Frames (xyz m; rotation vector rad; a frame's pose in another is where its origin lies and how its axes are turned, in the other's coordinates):
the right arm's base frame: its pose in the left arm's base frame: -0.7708 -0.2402 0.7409 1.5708 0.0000 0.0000
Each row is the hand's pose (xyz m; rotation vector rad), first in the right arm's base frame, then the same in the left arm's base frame.
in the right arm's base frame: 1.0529 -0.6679 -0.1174 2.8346 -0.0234 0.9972
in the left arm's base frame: 0.2821 -0.1228 0.0730 -1.6430 0.5516 -0.5263
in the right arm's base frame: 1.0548 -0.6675 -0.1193 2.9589 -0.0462 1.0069
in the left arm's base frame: 0.2840 -0.1209 0.0734 -1.5248 0.5382 -0.4910
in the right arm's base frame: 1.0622 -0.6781 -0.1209 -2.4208 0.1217 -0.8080
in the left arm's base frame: 0.2914 -0.1193 0.0628 -0.9217 0.5196 -0.3836
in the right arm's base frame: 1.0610 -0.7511 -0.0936 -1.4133 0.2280 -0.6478
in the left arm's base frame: 0.2902 -0.1466 -0.0102 0.1018 0.5671 -0.2718
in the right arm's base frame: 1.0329 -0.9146 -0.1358 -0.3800 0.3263 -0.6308
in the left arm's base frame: 0.2621 -0.1044 -0.1737 1.1227 0.7113 -0.2263
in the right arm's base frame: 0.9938 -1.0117 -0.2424 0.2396 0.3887 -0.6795
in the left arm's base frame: 0.2230 0.0022 -0.2708 1.7186 0.8632 -0.2350
